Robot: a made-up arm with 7 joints. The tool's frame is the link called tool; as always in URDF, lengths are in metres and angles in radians.
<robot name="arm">
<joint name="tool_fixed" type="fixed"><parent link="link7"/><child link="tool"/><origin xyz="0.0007 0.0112 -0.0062" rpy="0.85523 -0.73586 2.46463"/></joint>
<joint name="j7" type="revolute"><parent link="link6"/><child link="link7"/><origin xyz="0.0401 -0.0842 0.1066" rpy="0 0 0"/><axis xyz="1 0 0"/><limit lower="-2.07" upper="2.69"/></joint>
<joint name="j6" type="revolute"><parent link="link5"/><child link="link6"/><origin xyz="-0.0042 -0.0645 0.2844" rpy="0 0 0"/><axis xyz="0 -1 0"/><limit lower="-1.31" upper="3.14"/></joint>
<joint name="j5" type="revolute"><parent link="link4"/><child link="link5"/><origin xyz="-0.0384 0.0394 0.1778" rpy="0 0 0"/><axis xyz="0 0 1"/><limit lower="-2.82" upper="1.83"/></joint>
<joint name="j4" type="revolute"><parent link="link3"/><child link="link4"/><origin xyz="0.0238 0.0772 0.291" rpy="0 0 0"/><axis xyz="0 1 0"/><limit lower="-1.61" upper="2.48"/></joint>
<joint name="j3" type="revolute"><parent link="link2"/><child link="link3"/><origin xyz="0.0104 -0.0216 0.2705" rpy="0 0 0"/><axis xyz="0 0 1"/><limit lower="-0.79" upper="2.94"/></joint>
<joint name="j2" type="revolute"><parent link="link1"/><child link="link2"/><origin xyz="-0.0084 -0.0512 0.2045" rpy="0 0 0"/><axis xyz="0 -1 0"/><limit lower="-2.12" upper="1.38"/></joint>
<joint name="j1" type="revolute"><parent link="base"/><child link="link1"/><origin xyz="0.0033 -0.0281 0.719" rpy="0 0 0"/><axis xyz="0 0 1"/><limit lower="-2.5" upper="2.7"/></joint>
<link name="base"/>
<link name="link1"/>
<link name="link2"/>
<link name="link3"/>
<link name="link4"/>
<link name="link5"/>
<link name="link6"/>
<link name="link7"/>
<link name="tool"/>
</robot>
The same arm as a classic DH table. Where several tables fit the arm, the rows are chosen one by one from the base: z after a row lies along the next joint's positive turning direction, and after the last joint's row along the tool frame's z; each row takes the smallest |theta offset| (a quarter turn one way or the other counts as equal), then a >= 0, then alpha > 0; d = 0 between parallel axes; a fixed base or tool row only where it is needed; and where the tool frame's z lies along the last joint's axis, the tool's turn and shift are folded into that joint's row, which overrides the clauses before.
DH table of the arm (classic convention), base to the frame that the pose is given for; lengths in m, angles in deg. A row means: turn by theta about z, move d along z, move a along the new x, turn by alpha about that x. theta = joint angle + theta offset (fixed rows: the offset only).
base (fixed): a 0.0283; alpha 0; d 0; theta_offset -83.3
j1: a -0.0084; alpha 90; d 0.9235; theta_offset 83.3
j2: a 0.0104; alpha -90; d 0.0728; theta_offset 0
j3: a 0.0238; alpha -90; d 0.5615; theta_offset 0
j4: a -0.0384; alpha 90; d 0.1166; theta_offset 0
j5: a -0.0042; alpha 90; d 0.4622; theta_offset 0
j6: a 0.1066; alpha 90; d 0.1487; theta_offset 90
j7: a -0.0128; alpha 35.31; d 0.0396; theta_offset 57.28
tool (fixed): a 0; alpha 0; d 0.0014; theta_offset -91.6
Joint limits (deg, base to tool): -143.24..154.7 -121.47..79.07 -45.26..168.45 -92.25..142.09 -161.57..104.85 -75.06..179.91 -118.6..154.13

